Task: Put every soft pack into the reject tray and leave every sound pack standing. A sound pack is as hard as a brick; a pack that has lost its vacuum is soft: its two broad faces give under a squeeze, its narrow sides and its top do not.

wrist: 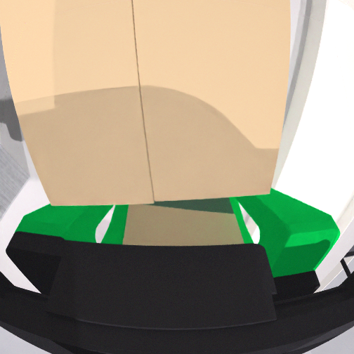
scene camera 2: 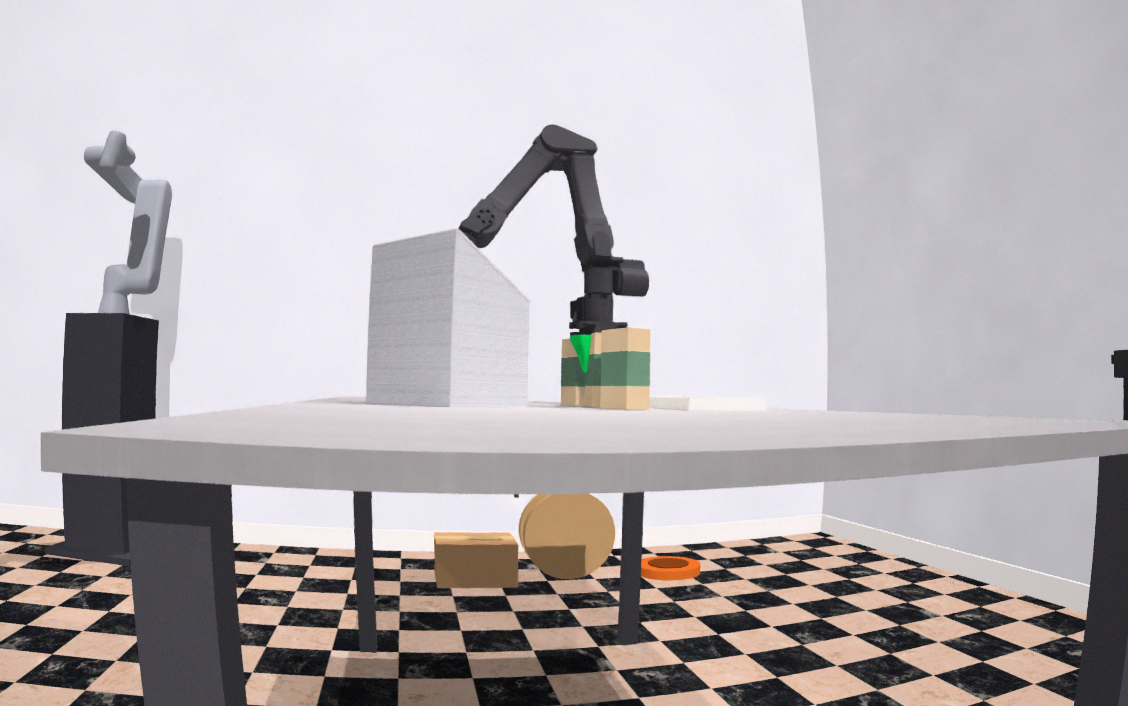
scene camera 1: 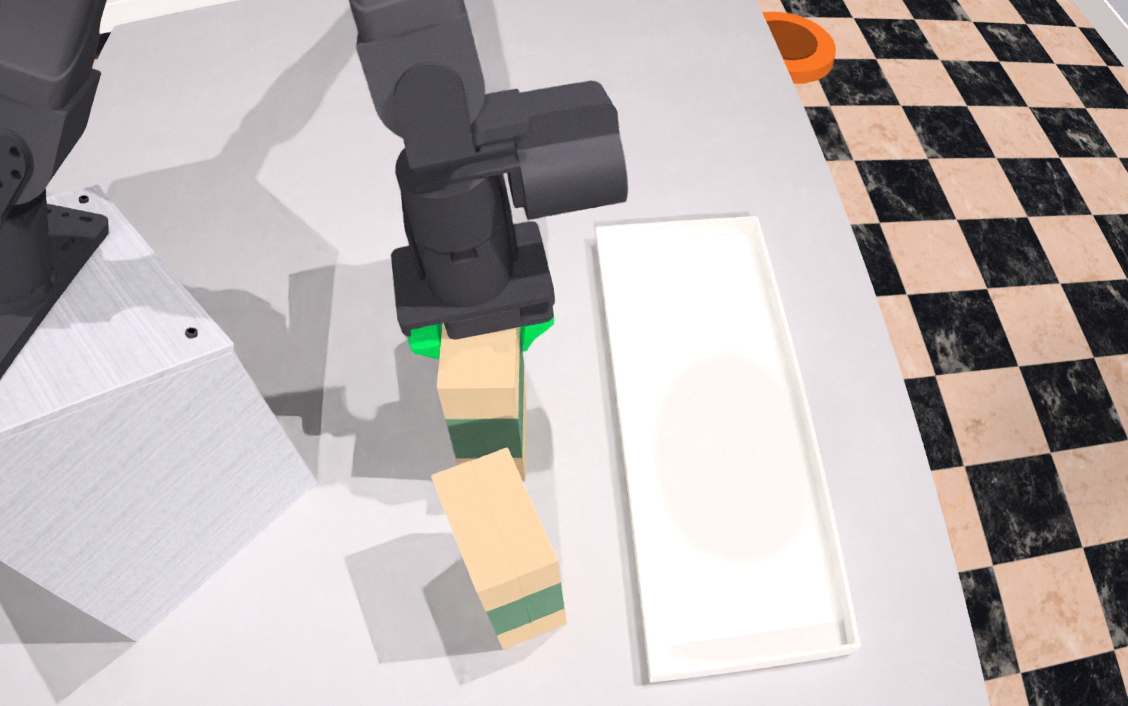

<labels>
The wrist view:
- my gripper: 176, 174
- white reject tray: 307, 168
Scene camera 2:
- my gripper: 597, 372
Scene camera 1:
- my gripper: 488, 351
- white reject tray: 739, 565
</labels>
